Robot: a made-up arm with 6 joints.
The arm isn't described. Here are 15 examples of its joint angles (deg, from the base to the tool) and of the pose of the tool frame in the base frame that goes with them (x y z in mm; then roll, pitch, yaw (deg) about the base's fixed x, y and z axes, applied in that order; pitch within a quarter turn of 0, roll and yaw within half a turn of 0).
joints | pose
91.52 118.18 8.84 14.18 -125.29 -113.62 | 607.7 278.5 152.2 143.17 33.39 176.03
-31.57 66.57 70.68 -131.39 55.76 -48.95 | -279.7 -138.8 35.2 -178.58 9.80 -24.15
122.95 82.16 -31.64 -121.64 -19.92 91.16 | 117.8 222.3 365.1 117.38 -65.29 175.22
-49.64 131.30 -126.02 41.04 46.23 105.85 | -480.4 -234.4 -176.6 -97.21 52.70 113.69
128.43 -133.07 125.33 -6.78 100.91 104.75 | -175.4 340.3 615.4 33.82 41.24 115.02
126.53 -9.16 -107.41 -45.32 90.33 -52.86 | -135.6 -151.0 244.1 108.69 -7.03 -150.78
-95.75 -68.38 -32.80 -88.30 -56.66 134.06 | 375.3 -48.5 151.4 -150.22 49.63 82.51
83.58 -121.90 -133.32 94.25 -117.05 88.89 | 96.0 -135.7 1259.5 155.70 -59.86 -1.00
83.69 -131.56 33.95 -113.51 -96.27 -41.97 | 141.0 49.1 514.5 -26.51 -28.91 -26.13
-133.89 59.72 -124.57 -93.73 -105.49 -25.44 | -295.3 259.0 -46.0 -143.64 34.01 -133.59
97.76 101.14 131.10 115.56 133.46 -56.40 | 468.8 111.4 -228.6 -79.10 -74.39 74.87
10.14 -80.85 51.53 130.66 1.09 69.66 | -310.7 8.4 944.7 -107.16 -53.34 -106.32
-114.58 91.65 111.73 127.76 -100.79 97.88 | -90.7 428.6 -389.3 -168.60 43.90 86.59
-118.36 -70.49 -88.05 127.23 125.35 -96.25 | 364.6 -210.7 900.2 59.94 46.39 75.52
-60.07 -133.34 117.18 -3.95 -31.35 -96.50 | -165.0 -271.6 854.4 18.63 -27.45 99.95
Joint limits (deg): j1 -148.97..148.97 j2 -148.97..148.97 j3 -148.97..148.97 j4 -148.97..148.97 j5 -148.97..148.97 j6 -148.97..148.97
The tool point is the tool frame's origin. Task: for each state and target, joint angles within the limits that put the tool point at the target. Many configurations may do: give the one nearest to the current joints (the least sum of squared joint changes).
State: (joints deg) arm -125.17 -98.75 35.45 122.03 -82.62 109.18
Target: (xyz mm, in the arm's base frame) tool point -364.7 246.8 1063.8
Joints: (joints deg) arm -137.75 -125.04 31.59 93.01 -88.40 105.42
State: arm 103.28 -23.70 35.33 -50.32 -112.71 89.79
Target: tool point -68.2 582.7 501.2
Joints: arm 54.54 -64.63 58.75 -9.34 -99.53 102.73
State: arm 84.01 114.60 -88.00 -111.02 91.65 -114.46
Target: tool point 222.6 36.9 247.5
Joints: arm 69.94 120.58 -76.50 -90.47 77.88 -109.74
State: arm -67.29 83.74 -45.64 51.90 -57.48 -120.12
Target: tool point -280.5 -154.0 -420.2
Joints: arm -70.71 82.82 -50.47 43.75 -65.94 -139.82
